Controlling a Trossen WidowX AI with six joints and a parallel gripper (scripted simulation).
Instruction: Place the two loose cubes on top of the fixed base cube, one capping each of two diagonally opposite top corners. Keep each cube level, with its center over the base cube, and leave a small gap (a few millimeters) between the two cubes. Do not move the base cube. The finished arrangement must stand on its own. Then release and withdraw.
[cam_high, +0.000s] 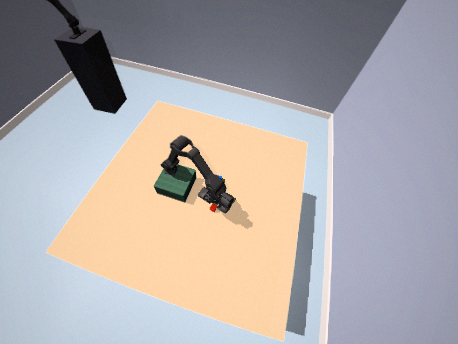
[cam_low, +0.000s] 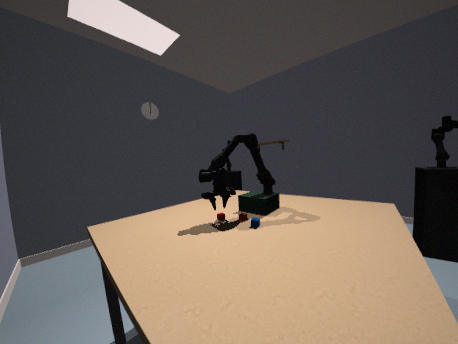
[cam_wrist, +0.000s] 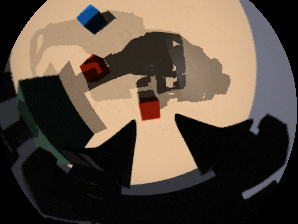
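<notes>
Now: gripper tip 2 cm past the blue cube, 21 cm to the right of it and 4 cm above it.
</notes>
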